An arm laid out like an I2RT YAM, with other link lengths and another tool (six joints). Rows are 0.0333 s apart.
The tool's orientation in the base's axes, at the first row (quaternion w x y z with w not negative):
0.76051, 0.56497, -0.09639, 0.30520
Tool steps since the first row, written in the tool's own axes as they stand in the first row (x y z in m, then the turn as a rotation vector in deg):
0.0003, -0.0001, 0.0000, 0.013, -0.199, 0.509
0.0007, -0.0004, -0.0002, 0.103, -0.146, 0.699
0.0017, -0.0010, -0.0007, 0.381, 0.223, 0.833
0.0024, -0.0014, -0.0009, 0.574, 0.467, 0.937
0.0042, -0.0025, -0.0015, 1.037, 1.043, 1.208
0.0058, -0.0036, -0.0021, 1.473, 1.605, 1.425
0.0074, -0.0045, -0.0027, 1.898, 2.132, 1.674
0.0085, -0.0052, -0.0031, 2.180, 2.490, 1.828
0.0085, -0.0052, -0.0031, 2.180, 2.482, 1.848
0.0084, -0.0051, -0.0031, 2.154, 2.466, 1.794
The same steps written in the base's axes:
0.0003, 0.0001, 0.0001, 0.225, -0.498, 0.022
0.0007, 0.0004, 0.0000, 0.304, -0.631, 0.174
0.0018, 0.0011, -0.0002, 0.340, -0.590, 0.652
0.0025, 0.0014, -0.0002, 0.375, -0.574, 0.977
0.0045, 0.0024, -0.0005, 0.466, -0.558, 1.759
0.0063, 0.0034, -0.0008, 0.534, -0.504, 2.498
0.0079, 0.0043, -0.0009, 0.619, -0.489, 3.214
0.0091, 0.0050, -0.0010, 0.669, -0.467, 3.692
0.0091, 0.0050, -0.0010, 0.677, -0.487, 3.692
0.0090, 0.0049, -0.0010, 0.655, -0.450, 3.648

